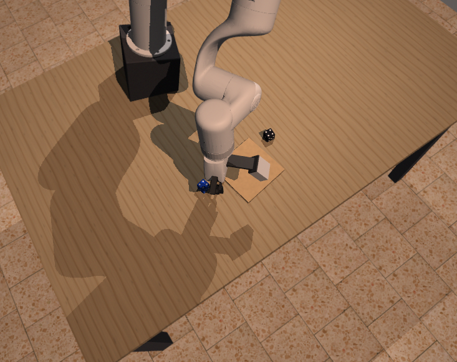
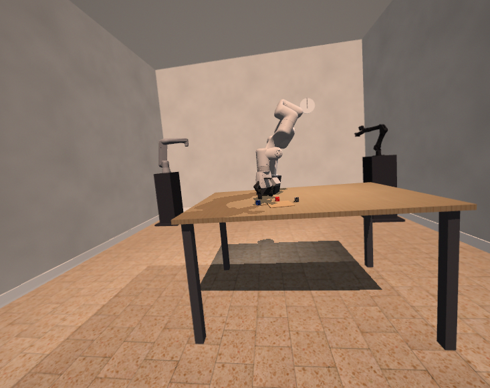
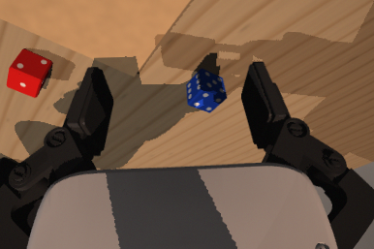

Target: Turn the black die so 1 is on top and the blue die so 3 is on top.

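The red die lies 10 cm behind my hand, 7 cm to the left of it and 4 cm below it. The rest, counted from my hand: tan mat (8 cm to the left, 5 cm below); blue die (5 cm to the right, 4 cm below, 1 cm behind); black die (19 cm to the left, 5 cm behind, 4 cm below).
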